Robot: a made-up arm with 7 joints.
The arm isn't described. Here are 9 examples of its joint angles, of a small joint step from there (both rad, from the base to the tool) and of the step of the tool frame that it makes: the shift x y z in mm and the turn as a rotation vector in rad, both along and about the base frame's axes.
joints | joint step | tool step
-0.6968 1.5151 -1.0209 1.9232 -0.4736 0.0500 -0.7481 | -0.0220 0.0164 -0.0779 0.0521 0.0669 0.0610 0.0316 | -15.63 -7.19 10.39 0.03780 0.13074 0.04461
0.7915 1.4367 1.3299 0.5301 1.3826 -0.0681 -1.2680 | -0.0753 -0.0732 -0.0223 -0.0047 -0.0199 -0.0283 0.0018 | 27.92 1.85 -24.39 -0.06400 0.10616 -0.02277
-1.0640 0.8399 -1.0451 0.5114 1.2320 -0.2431 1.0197 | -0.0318 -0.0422 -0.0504 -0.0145 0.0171 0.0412 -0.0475 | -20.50 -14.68 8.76 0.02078 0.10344 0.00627
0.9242 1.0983 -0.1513 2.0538 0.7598 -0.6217 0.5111 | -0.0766 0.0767 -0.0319 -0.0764 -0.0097 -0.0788 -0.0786 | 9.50 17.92 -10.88 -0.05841 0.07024 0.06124
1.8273 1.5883 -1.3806 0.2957 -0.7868 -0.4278 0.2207 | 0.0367 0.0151 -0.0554 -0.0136 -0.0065 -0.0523 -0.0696 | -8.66 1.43 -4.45 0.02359 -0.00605 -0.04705
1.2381 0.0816 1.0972 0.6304 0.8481 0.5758 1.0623 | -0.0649 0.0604 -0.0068 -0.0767 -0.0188 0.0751 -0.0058 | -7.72 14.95 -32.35 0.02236 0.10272 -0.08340
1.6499 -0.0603 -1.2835 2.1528 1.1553 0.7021 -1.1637 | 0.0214 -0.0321 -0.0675 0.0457 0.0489 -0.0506 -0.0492 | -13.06 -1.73 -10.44 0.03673 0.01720 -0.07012
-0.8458 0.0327 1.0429 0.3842 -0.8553 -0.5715 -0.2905 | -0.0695 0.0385 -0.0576 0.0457 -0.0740 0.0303 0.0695 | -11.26 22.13 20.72 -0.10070 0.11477 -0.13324
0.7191 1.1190 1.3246 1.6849 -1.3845 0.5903 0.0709 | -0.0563 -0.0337 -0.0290 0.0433 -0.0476 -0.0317 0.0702 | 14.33 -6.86 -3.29 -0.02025 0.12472 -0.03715
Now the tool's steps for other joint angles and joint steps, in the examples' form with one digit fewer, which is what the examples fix.
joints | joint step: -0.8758 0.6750 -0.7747 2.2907 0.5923 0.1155 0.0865 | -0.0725 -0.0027 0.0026 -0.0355 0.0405 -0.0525 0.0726
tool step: -16.9 0.6 -1.4 -0.0724 0.0855 0.0062
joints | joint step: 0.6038 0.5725 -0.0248 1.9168 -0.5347 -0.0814 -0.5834 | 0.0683 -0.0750 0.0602 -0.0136 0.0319 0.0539 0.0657
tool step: 5.0 -1.8 14.8 -0.1135 0.0003 -0.0015
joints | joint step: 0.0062 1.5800 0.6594 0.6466 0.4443 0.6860 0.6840 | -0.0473 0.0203 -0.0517 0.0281 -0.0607 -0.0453 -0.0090
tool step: 11.4 -5.1 1.2 0.1080 0.1364 -0.0183
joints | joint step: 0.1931 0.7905 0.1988 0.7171 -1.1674 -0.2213 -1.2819 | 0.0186 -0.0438 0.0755 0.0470 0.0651 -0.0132 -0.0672
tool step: 9.2 -8.4 3.3 -0.0621 -0.2050 0.0095
